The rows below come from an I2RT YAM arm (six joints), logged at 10 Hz.
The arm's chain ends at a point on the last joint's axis. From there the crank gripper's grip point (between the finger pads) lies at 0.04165 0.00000 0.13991 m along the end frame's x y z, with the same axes.
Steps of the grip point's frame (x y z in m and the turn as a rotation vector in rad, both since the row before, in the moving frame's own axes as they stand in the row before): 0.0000, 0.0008, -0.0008, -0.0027, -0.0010, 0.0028; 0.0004, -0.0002, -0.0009, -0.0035, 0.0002, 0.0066; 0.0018, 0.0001, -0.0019, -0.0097, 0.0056, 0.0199; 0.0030, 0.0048, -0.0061, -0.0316, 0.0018, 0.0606; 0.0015, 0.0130, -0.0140, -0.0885, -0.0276, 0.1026
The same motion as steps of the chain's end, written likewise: 0.0001, 0.0003, -0.0008, -0.0027, -0.0010, 0.0028; 0.0004, -0.0010, -0.0009, -0.0035, 0.0002, 0.0066; 0.0010, -0.0021, -0.0017, -0.0097, 0.0056, 0.0199; 0.0030, -0.0021, -0.0059, -0.0316, 0.0018, 0.0606; 0.0062, -0.0035, -0.0144, -0.0885, -0.0276, 0.1026
